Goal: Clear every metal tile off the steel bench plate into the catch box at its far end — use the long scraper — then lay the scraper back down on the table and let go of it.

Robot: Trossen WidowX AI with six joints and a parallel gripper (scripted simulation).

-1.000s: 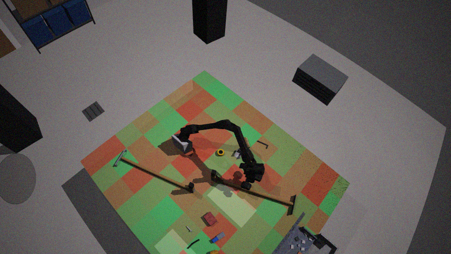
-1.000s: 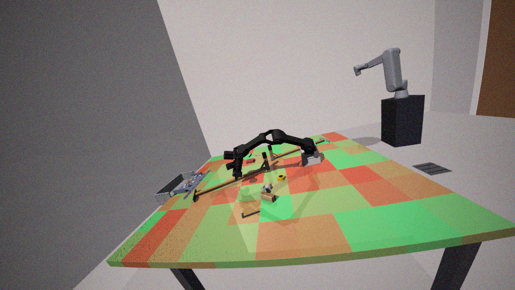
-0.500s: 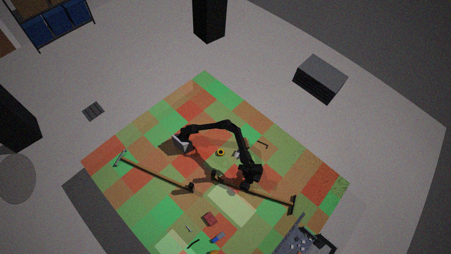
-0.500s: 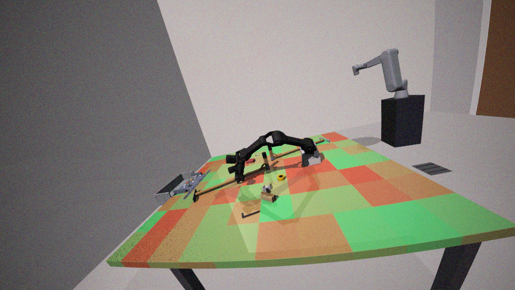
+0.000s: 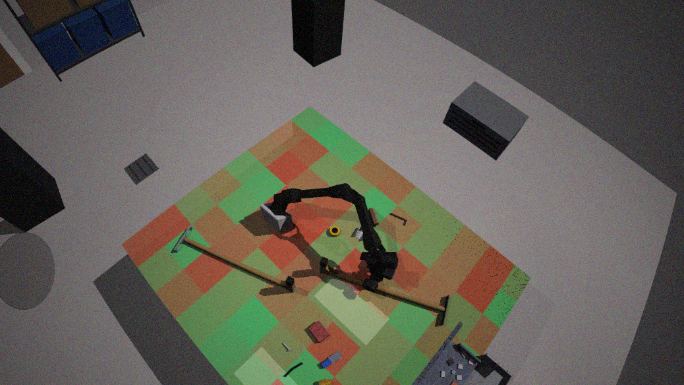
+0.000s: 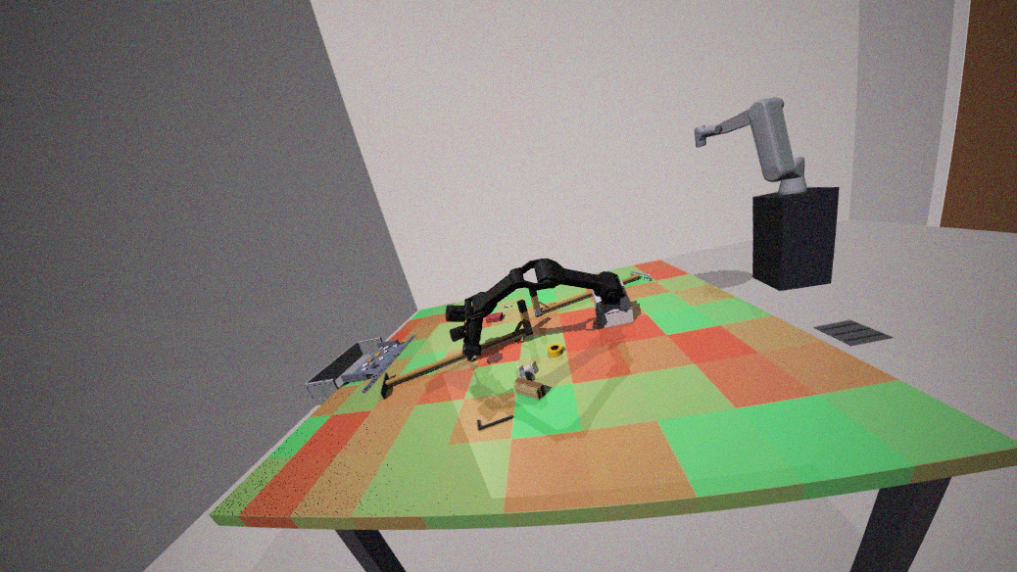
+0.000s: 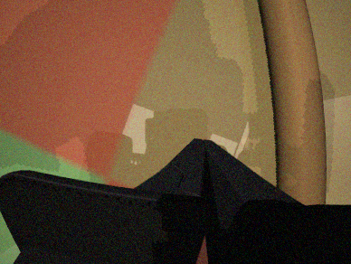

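My gripper tip is 50 mm below the long scraper, 40 mm short of it and 30 mm to the left of it. From my gripper tip the other things lie so: wooden block 260 mm behind, 190 mm to the left, 10 mm above; yellow tape roll 320 mm behind, 10 mm to the right; hex key 290 mm to the left, 160 mm behind, 10 mm below.
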